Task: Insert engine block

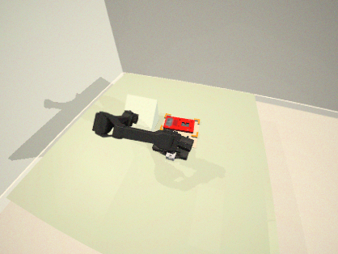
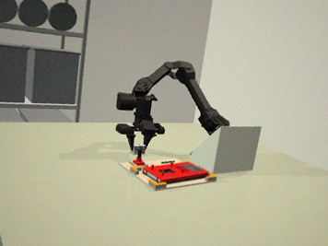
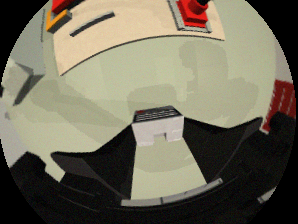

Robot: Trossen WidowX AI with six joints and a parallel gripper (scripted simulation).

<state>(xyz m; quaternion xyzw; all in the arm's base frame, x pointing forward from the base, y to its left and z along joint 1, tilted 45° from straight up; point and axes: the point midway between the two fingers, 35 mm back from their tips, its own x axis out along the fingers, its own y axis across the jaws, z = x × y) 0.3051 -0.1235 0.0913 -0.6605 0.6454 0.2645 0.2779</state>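
The black upright peg lies 130 mm to the left of my gripper tip, 60 mm ahead of it and 20 mm above it. Also, from my gripper tip: grey engine block (10 mm above).
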